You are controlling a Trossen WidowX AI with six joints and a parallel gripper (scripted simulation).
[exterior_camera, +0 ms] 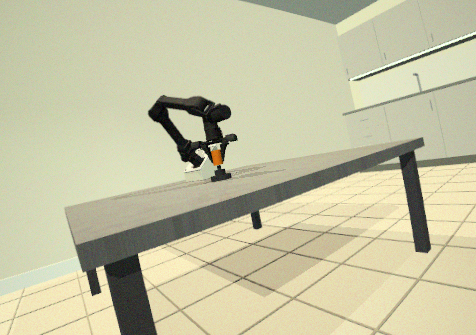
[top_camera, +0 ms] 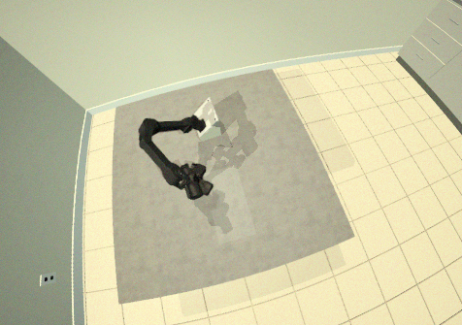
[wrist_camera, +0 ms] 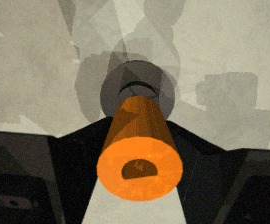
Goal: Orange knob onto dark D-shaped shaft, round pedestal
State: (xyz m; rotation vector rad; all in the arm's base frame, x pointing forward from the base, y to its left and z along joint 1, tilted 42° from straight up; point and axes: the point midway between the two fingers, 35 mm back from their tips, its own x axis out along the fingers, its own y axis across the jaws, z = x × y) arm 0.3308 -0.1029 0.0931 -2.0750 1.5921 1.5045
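Right now my gripper tip is 20 mm below the orange knob. Round my gripper tip: round pedestal (40 mm below).
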